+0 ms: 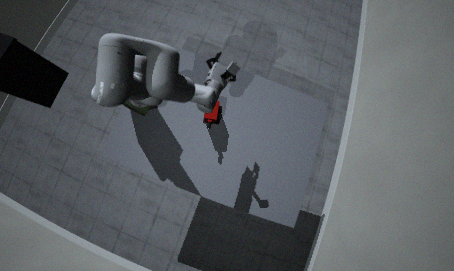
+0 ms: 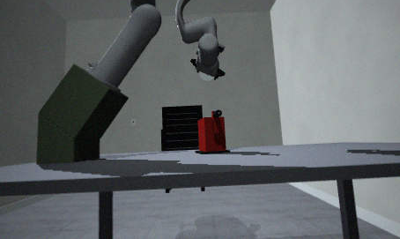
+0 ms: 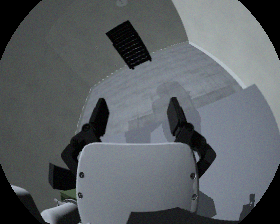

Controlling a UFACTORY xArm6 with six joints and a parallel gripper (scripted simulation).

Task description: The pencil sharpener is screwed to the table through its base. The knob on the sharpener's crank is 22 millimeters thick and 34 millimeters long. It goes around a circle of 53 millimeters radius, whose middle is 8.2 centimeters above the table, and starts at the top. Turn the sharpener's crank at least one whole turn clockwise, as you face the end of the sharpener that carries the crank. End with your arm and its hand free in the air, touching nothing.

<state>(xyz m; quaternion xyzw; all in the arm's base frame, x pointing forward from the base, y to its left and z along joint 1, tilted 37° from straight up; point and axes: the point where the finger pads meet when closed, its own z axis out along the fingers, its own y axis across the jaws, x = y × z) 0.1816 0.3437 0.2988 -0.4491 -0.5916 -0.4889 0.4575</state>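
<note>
Right now my hand is 280 mm to the left of the crank knob, 240 mm above it and 70 mm short of it.
</note>
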